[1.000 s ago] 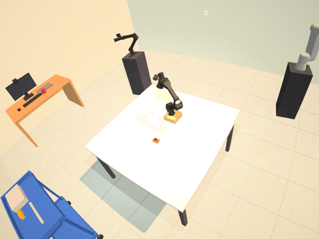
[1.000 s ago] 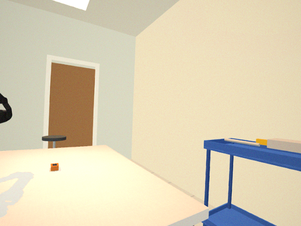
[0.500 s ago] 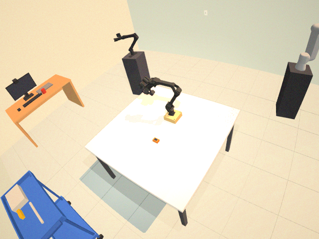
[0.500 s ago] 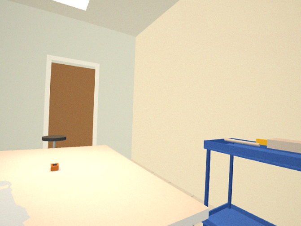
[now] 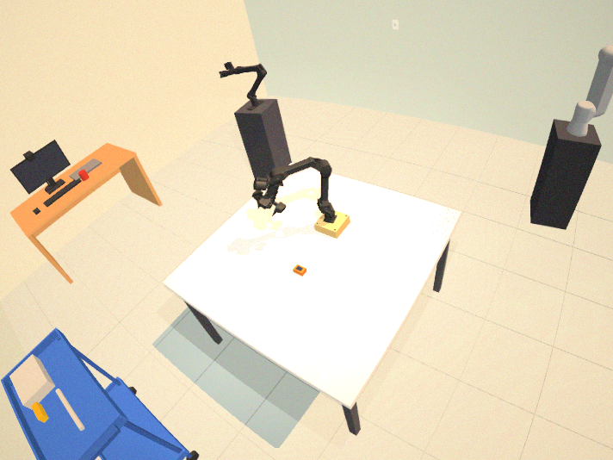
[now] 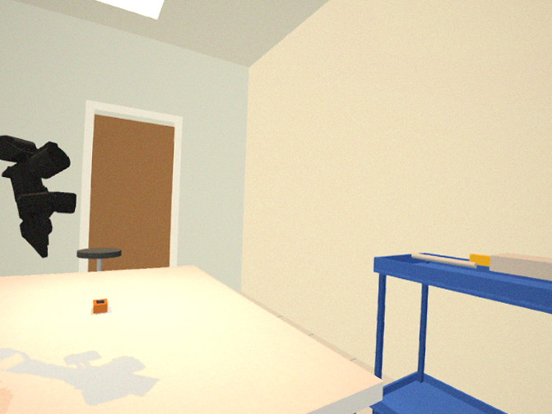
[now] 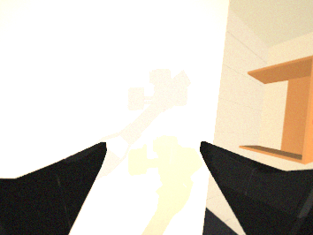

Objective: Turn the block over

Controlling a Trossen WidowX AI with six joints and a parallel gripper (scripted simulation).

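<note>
The orange block lies 250 mm to the left of my gripper tip, 210 mm below it and 160 mm ahead of it.
</note>
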